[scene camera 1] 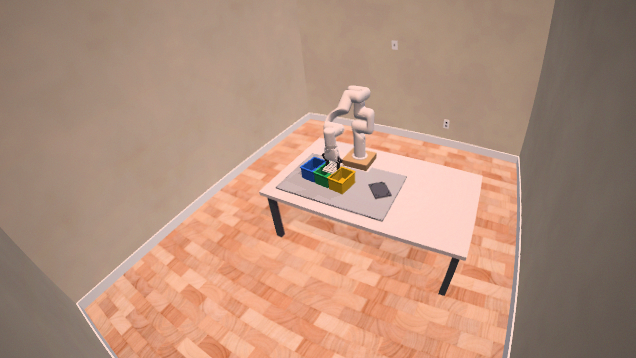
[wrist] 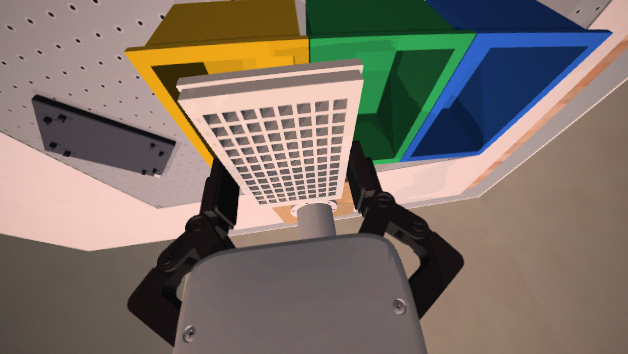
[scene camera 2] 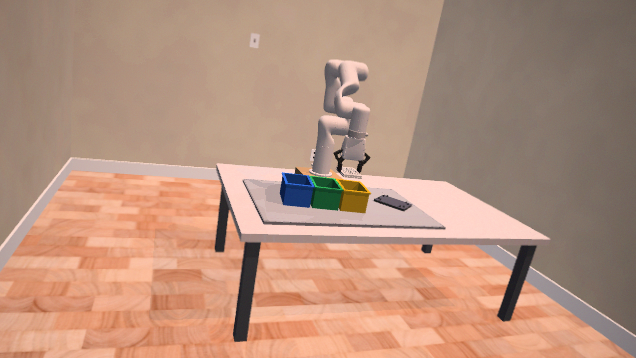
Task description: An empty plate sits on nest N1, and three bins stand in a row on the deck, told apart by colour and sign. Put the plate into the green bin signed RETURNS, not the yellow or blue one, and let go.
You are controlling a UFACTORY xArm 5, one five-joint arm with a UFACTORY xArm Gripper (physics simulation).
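Places are measured from the arm's base along level axes (x ahead, y left, z up), in metres.
Pixels of known places: gripper, fingertip midpoint: (scene camera 1: 333, 167) (wrist: 290, 161) (scene camera 2: 348, 172); arm's base, link origin: (scene camera 1: 359, 156) (wrist: 313, 206) (scene camera 2: 320, 173).
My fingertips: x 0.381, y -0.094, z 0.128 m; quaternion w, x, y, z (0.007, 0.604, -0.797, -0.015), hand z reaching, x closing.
For each thing: its top centre in the pictures, then the offset to it from my fingertips. "spot": a spot on its surface instead. Level surfaces: height alone.
- white gridded plate, top centre: (wrist: 290, 168) (scene camera 2: 349, 170) (scene camera 1: 332, 166) dz +0.008, dx +0.002, dy -0.001 m
- green bin, top centre: (wrist: 370, 121) (scene camera 2: 325, 182) (scene camera 1: 327, 169) dz -0.070, dx -0.062, dy -0.070 m
- yellow bin, surface spot: (wrist: 225, 22) (scene camera 2: 355, 201) spot: dz -0.119, dx +0.056, dy +0.029 m
- blue bin, surface spot: (wrist: 515, 17) (scene camera 2: 298, 193) spot: dz -0.111, dx -0.027, dy -0.221 m
- dark flat nest, top centre: (wrist: 108, 152) (scene camera 2: 393, 199) (scene camera 1: 380, 188) dz -0.148, dx -0.031, dy +0.329 m
- grey deck, surface height: dz -0.169 m
My gripper (scene camera 1: 332, 162) (scene camera 2: 350, 167) (wrist: 290, 161) is shut on the white gridded plate (scene camera 1: 330, 168) (scene camera 2: 351, 173) (wrist: 270, 95), fingers on its two sides. The plate is held above rim height, close to the bins; in the wrist view it overlaps the yellow bin and part of the green one. The green bin (scene camera 1: 322, 178) (scene camera 2: 326, 196) (wrist: 380, 17) stands between the yellow bin (scene camera 1: 341, 184) (scene camera 2: 354, 201) (wrist: 225, 22) and the blue bin (scene camera 1: 311, 172) (scene camera 2: 297, 193) (wrist: 515, 17). The signs cannot be read. How far the plate stands over the green opening is hard to tell.
A dark flat nest (scene camera 1: 380, 190) (scene camera 2: 393, 202) (wrist: 100, 135) with small corner pegs lies on the grey deck (scene camera 1: 360, 205) (scene camera 2: 280, 217), beyond the yellow bin. The arm's base stands on a wooden block (scene camera 1: 359, 164) behind the bins.
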